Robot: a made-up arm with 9 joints.
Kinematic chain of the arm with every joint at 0, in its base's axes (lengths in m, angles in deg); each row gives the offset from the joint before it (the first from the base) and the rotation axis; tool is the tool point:
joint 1: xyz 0 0 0.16 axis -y
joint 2: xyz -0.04 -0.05 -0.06 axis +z
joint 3: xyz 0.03 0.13 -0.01 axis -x
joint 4: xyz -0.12 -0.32 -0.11 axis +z
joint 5: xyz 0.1 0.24 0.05 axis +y
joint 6: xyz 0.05 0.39 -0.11 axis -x
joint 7: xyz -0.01 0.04 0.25 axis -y
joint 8: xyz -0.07 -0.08 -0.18 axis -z
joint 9: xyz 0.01 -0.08 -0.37 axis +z
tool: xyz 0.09 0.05 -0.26
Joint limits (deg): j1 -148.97..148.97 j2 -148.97..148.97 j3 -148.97..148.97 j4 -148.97..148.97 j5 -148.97..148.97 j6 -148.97..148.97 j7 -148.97..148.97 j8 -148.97..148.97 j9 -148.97..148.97
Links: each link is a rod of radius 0.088 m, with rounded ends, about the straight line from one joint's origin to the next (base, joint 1, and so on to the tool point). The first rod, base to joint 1, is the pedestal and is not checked.
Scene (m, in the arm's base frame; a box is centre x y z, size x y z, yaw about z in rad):
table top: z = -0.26
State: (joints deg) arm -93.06 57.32 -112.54 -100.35 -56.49 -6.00 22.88 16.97 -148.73
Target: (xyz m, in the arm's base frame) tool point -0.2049 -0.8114 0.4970
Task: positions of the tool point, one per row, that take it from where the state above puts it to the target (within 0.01 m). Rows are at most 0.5 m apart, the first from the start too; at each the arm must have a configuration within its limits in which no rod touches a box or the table.
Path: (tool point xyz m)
1: -1.0139 0.4213 1.0020
2: -0.9506 0.2326 1.1395
3: -0.8615 0.0714 1.2231
4: -0.7719 -0.0521 1.2587
5: -0.6209 0.3478 1.1899
6: -0.5640 0.6394 0.8923
7: -0.5891 0.7080 0.4796
8: -0.6416 0.5219 0.0998
9: -0.6524 0.1436 -0.1181
10: -0.5736 -0.2962 -0.1068
11: -0.4064 -0.6499 0.1234
12: -0.2049 -0.8114 0.4971

